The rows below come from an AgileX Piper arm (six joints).
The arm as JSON. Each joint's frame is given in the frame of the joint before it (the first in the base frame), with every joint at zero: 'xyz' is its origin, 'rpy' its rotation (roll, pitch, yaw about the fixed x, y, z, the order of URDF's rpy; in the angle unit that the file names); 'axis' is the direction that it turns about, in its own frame. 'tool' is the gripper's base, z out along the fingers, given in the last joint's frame.
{
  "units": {
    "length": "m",
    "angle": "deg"
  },
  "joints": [
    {
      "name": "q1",
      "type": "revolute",
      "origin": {
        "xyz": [
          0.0,
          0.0,
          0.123
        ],
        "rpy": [
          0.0,
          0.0,
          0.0
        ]
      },
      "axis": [
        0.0,
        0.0,
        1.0
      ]
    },
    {
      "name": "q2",
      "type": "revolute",
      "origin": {
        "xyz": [
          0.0,
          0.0,
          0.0
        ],
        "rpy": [
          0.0,
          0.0,
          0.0
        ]
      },
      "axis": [
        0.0,
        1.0,
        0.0
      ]
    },
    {
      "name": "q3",
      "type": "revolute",
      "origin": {
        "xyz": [
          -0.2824,
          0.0,
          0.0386
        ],
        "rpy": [
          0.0,
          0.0,
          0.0
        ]
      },
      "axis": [
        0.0,
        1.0,
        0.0
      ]
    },
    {
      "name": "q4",
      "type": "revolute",
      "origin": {
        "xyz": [
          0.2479,
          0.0,
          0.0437
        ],
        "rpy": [
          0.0,
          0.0,
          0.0
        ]
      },
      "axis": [
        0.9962,
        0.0,
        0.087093
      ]
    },
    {
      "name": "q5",
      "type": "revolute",
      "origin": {
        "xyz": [
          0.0,
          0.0,
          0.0
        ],
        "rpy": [
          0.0,
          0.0,
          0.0
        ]
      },
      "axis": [
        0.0,
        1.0,
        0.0
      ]
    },
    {
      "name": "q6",
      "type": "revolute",
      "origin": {
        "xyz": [
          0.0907,
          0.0,
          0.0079
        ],
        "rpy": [
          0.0,
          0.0,
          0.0
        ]
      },
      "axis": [
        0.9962,
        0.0,
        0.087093
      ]
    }
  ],
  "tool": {
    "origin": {
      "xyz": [
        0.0,
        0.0,
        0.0
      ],
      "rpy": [
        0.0,
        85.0,
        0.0
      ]
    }
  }
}
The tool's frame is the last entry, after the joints.
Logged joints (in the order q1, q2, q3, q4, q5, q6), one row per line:
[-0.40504, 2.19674, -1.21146, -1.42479, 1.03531, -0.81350]
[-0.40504, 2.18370, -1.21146, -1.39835, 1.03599, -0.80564]
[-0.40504, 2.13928, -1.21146, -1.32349, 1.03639, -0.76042]
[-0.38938, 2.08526, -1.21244, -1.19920, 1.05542, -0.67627]
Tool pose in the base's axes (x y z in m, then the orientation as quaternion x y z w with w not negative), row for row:
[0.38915, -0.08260, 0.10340, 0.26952, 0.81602, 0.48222, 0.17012]
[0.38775, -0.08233, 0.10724, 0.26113, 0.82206, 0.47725, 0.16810]
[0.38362, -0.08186, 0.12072, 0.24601, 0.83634, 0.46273, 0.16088]
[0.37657, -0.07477, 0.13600, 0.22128, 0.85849, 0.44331, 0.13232]
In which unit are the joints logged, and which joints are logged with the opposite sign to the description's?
The joints are logged in radians. Opposite sign: q4.
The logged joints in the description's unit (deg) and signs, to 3 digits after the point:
[-23.207, 125.864, -69.412, 81.634, 59.319, -46.610]
[-23.207, 125.117, -69.412, 80.120, 59.358, -46.160]
[-23.207, 122.572, -69.412, 75.830, 59.381, -43.569]
[-22.310, 119.477, -69.468, 68.709, 60.471, -38.747]

